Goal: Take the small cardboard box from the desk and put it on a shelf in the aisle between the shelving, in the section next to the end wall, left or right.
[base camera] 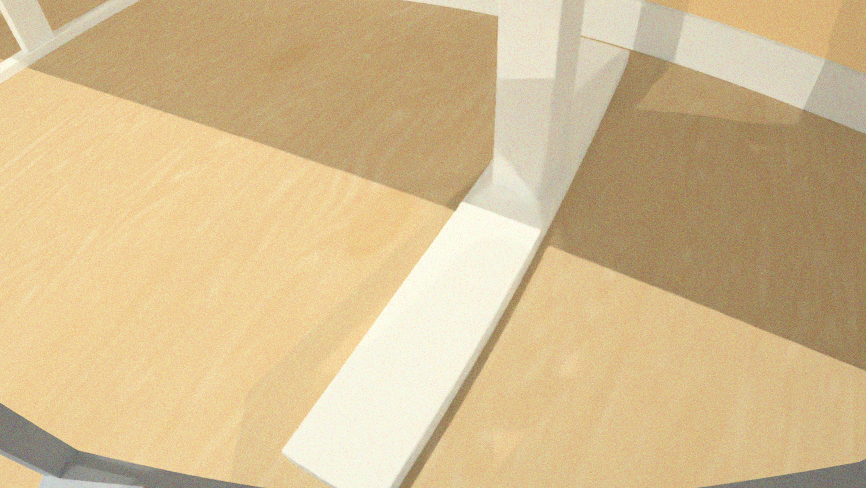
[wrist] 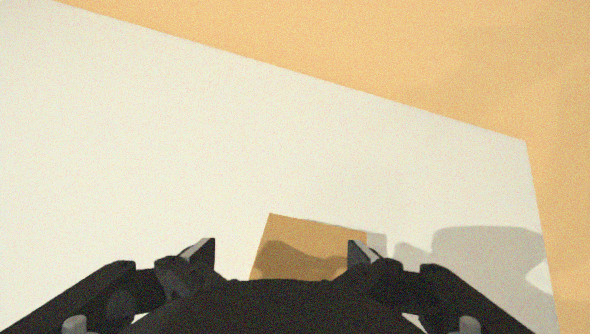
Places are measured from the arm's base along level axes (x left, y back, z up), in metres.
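Where they show: gripper, fingertip midpoint: (wrist: 281, 253).
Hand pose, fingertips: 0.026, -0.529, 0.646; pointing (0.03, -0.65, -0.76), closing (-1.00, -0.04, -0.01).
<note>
Things, the pixels of their top centre, and the offset from my fingertips, as dx, dy, dz. "*": a spot on its surface instead. Level surfaces: height alone.
- small cardboard box, top centre: (wrist: 311, 254) -0.024, -0.018, -0.043
- white desk top, surface height: dz -0.093
- white desk leg, surface spot: (base camera: 527, 90) * -0.073, +0.074, -0.902
- wooden floor, surface height: dz -1.043
- white leg, surface spot: (base camera: 27, 24) * +1.006, -0.500, -0.956
The small cardboard box (wrist: 305, 242) lies on the white desk top (wrist: 225, 130) in the wrist view, low in the middle. Its lower part is hidden behind the gripper's dark body, and a shadow falls across its top. My gripper (wrist: 281, 253) is open, with its fingertips wide apart over the box. The right fingertip overlaps the box's right edge in the view, and the left fingertip stands clear of its left side. How high the fingers are above the box is hard to tell. The box and the gripper do not show in the base camera view. The shelving does not show.
In the base camera view a white desk leg (base camera: 527, 90) rises from a long white foot (base camera: 412, 339) on the wooden floor (base camera: 181, 254). Another white leg (base camera: 27, 24) stands at the upper left. A white baseboard (base camera: 739, 66) runs along the wall at the upper right.
</note>
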